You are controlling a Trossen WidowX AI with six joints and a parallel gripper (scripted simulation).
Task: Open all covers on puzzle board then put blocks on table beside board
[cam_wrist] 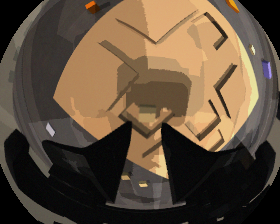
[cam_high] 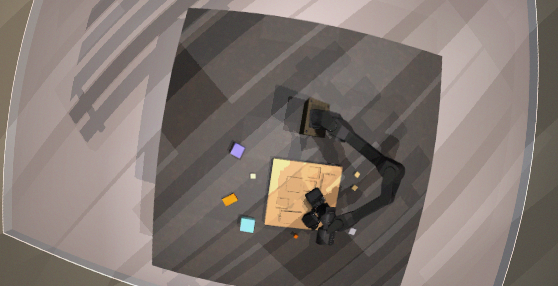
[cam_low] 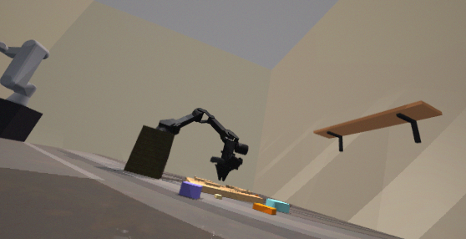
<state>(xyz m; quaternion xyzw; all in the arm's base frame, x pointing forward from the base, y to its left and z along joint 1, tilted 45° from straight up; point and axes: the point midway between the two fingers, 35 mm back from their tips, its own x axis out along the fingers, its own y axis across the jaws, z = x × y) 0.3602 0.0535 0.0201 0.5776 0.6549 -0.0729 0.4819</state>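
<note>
Now: the puzzle board 2 cm behind my gripper tip, 5 cm to the right of it and 3 cm below it. From my gripper tip the other things lie so: cyan block (11 cm ahead, 30 cm to the right, 3 cm below); small grey piece (15 cm ahead, 18 cm to the left, 4 cm below); tiny orange piece (16 cm ahead, 9 cm to the right, 4 cm below).
</note>
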